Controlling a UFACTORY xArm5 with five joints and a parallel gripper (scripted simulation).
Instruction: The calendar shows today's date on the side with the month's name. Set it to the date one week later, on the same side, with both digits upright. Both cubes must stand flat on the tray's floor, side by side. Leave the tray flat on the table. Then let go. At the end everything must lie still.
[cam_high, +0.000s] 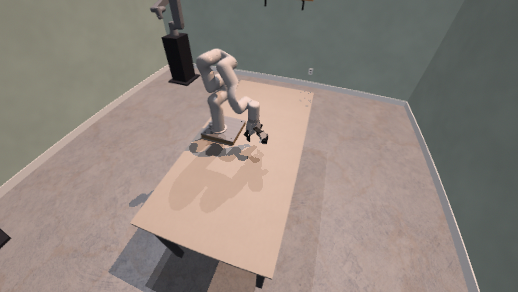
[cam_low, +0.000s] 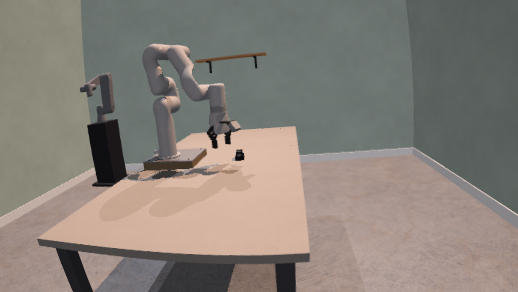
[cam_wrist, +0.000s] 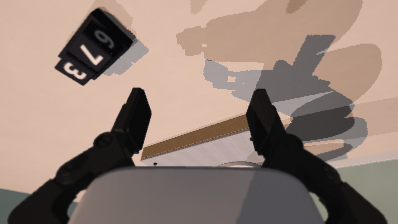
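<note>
The black cube lies 6 cm ahead of my hand, 9 cm to the left of it and 7 cm below it. Also, from my hand: black calendar tray: 6 cm ahead, 10 cm to the left, 9 cm below.
</note>
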